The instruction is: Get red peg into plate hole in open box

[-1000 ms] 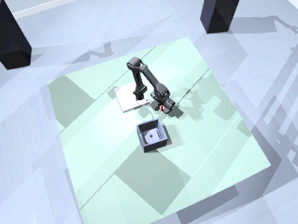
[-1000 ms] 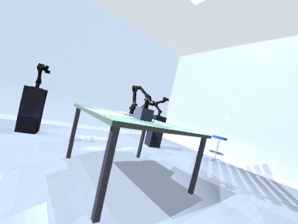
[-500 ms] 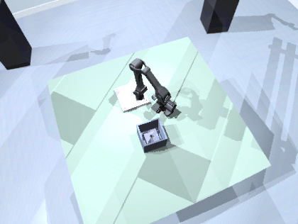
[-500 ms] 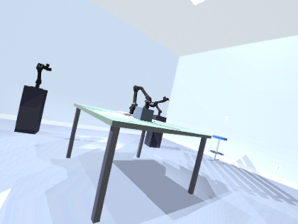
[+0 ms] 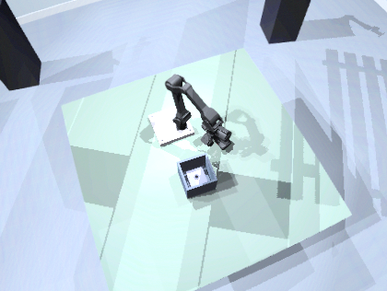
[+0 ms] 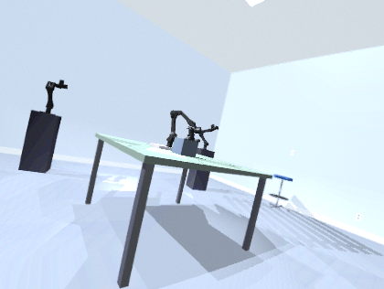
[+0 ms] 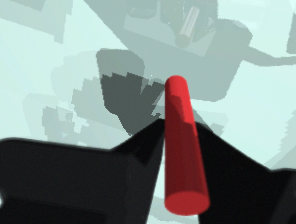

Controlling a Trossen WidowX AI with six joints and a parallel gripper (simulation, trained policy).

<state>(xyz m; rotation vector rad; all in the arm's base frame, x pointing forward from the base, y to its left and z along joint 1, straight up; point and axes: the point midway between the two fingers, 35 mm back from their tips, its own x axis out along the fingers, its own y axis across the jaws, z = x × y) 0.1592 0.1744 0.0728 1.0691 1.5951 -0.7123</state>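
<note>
Now: gripper tip 19 cm short of the plate, 16 cm to the left of it and 2 cm above it. The rest, counted from my gripper tip: red peg 1 cm to the right, 1 cm above.
</note>
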